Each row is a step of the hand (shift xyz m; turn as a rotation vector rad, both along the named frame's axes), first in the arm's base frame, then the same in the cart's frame.
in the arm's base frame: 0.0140 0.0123 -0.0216 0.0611 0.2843 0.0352
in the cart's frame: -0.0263 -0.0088 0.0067 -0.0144 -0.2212 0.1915
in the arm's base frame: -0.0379 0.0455 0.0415 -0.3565 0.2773 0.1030
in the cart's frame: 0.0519 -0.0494 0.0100 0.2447 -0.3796 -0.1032
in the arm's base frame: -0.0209 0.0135 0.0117 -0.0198 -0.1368 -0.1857
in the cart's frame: 0.0195 -0.0188 -0.0048 -0.1457 0.0814 -0.1604
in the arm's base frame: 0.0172 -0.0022 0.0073 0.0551 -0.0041 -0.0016
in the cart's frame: -0.0017 0.0105 0.0155 -0.0274 0.0266 0.0399
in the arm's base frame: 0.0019 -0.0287 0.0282 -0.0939 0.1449 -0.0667
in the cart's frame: 0.0255 0.0312 0.0011 -0.0219 -0.1801 -0.0367
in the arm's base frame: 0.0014 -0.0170 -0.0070 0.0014 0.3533 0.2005
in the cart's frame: -0.0058 0.0145 -0.0098 0.1552 -0.2793 0.2508
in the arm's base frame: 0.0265 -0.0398 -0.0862 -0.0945 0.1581 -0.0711
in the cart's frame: -0.0860 0.0318 -0.0362 -0.0262 -0.1929 -0.0332
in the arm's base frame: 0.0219 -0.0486 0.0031 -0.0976 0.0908 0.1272
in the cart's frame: -0.0050 0.0530 -0.0037 0.1530 -0.1001 0.0229
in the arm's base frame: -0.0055 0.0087 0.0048 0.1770 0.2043 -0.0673
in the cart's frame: 0.0063 -0.0092 0.0018 -0.1550 -0.1187 0.1987
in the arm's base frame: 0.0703 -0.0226 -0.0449 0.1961 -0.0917 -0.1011
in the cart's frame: -0.0716 0.0421 0.0238 -0.1770 0.1470 0.0643
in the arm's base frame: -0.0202 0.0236 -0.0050 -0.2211 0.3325 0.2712
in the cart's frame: 0.0039 -0.0304 -0.0071 0.3245 -0.3426 0.1016
